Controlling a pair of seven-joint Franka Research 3 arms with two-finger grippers.
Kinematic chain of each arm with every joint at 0, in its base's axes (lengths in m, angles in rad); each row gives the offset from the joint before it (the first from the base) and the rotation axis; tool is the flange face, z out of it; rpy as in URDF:
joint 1: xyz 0 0 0.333 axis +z
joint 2: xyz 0 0 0 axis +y
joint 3: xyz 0 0 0.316 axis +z
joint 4: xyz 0.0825 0 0 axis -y
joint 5: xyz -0.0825 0 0.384 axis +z
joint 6: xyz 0 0 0 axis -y
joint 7: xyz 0.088 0 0 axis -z
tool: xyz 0 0 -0.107 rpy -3.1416 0 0
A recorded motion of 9 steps. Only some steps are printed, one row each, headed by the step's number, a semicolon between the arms.
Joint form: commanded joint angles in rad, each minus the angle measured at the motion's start. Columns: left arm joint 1, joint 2, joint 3, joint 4, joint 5, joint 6, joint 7; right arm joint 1, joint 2, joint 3, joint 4, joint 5, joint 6, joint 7.
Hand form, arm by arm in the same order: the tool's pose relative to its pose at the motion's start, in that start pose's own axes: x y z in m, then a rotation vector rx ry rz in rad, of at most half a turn. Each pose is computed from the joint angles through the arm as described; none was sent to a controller.
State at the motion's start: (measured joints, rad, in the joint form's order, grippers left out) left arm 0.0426 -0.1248 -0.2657 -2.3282 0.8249 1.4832 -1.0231; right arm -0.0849 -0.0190 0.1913 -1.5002 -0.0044 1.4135 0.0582
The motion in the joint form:
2: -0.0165 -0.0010 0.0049 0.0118 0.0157 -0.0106 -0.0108; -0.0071 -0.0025 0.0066 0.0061 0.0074 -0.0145 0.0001
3: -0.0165 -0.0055 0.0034 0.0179 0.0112 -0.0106 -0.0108; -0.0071 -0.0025 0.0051 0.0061 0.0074 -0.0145 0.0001
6: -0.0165 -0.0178 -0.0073 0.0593 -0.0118 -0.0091 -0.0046; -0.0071 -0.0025 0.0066 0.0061 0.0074 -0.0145 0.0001
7: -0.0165 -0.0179 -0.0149 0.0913 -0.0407 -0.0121 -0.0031; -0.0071 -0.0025 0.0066 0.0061 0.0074 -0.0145 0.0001
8: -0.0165 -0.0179 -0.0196 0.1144 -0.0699 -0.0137 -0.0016; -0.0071 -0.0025 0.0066 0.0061 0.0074 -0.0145 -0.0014
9: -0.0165 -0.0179 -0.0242 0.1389 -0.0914 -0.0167 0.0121; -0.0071 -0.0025 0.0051 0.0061 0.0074 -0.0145 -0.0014
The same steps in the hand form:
2: 0.0019 -0.0030 -0.0070 0.0066 0.0215 -0.0163; -0.0027 -0.0006 -0.0027 0.0064 -0.0064 -0.0006
3: 0.0029 -0.0056 -0.0103 -0.0014 0.0224 -0.0234; -0.0026 0.0002 -0.0027 0.0065 -0.0064 0.0009
6: 0.0094 -0.0165 -0.0294 -0.0463 0.0301 -0.0503; -0.0027 -0.0006 -0.0027 0.0064 -0.0064 -0.0006
7: 0.0127 -0.0212 -0.0420 -0.0803 0.0207 -0.0645; -0.0027 -0.0006 -0.0027 0.0064 -0.0064 -0.0006
8: 0.0143 -0.0242 -0.0509 -0.1102 0.0068 -0.0729; -0.0027 -0.0006 -0.0027 0.0064 -0.0064 -0.0021
9: 0.0167 -0.0284 -0.0600 -0.1359 0.0000 -0.0705; -0.0026 0.0002 -0.0027 0.0065 -0.0064 -0.0006

